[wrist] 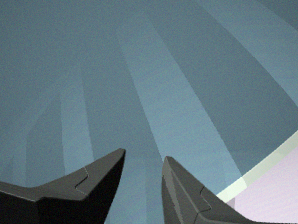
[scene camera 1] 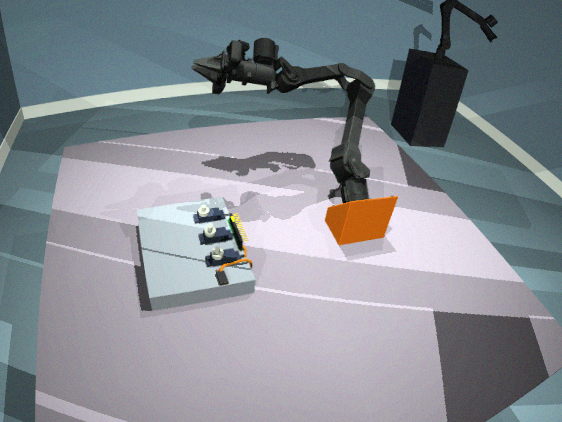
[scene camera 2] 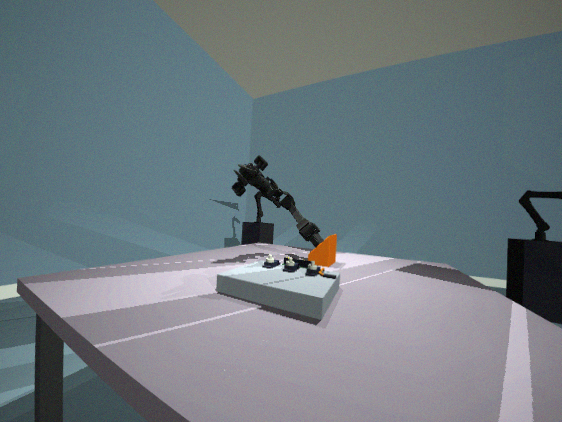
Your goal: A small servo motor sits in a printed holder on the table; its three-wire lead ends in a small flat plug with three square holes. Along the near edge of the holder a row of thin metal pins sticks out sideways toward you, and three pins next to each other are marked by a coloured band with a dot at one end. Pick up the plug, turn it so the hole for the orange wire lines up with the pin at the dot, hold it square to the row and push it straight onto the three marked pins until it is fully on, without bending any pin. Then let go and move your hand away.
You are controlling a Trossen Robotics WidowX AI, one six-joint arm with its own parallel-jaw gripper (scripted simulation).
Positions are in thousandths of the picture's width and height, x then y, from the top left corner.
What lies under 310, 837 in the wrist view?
The gripper.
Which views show the gripper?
The wrist view, scene camera 1 and scene camera 2: all of them.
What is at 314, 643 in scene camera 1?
A grey printed holder.
